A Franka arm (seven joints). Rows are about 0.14 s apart.
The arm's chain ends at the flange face. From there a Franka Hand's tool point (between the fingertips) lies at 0.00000 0.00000 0.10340 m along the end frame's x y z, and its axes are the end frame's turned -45 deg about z.
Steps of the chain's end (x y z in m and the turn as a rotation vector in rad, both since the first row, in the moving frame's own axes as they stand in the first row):
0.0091 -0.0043 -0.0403 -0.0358 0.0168 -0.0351
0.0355 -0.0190 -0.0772 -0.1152 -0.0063 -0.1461
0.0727 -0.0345 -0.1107 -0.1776 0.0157 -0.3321
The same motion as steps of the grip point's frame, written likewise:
0.0082 0.0073 -0.0404 -0.0372 -0.0134 -0.0351
0.0303 0.0202 -0.0779 -0.0770 -0.0859 -0.1461
0.0666 0.0428 -0.1123 -0.1367 -0.1145 -0.3321

